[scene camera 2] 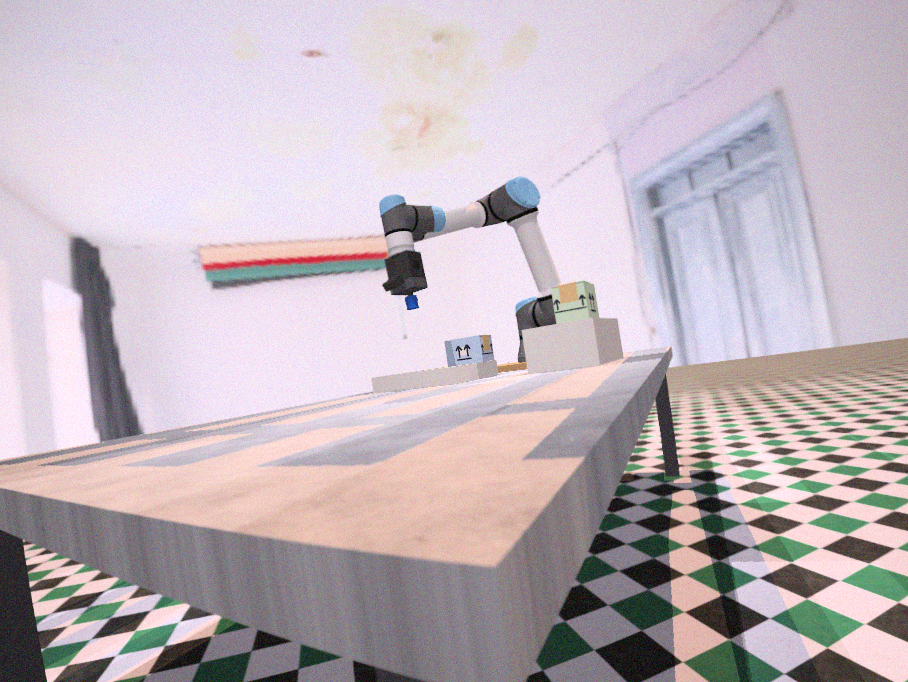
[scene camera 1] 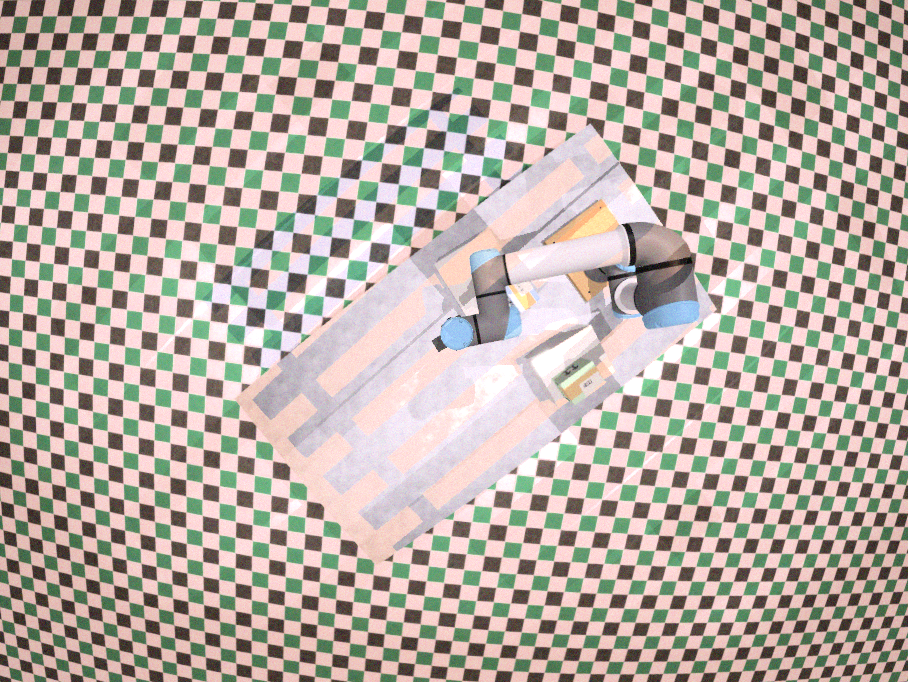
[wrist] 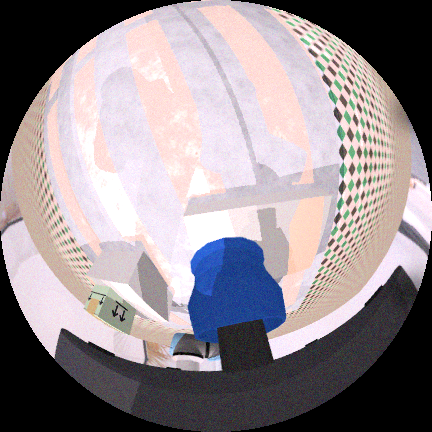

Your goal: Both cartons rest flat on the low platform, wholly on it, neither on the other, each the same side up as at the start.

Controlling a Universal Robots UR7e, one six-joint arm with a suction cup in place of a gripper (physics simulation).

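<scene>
The blue carton with orange tape rests flat on the low grey-white platform, its arrows pointing up. It does not show in the wrist view. The green carton with orange tape stands upright on the taller grey block. My suction cup is blue, off and bare. It hangs high in the air, left of and above the blue carton in the second scene view. The wrist hides it in the first scene view.
An orange-yellow board lies near the arm's base, behind the low platform. The taller block stands apart from the low platform, near one long edge of the table. The forearm passes over part of the low platform.
</scene>
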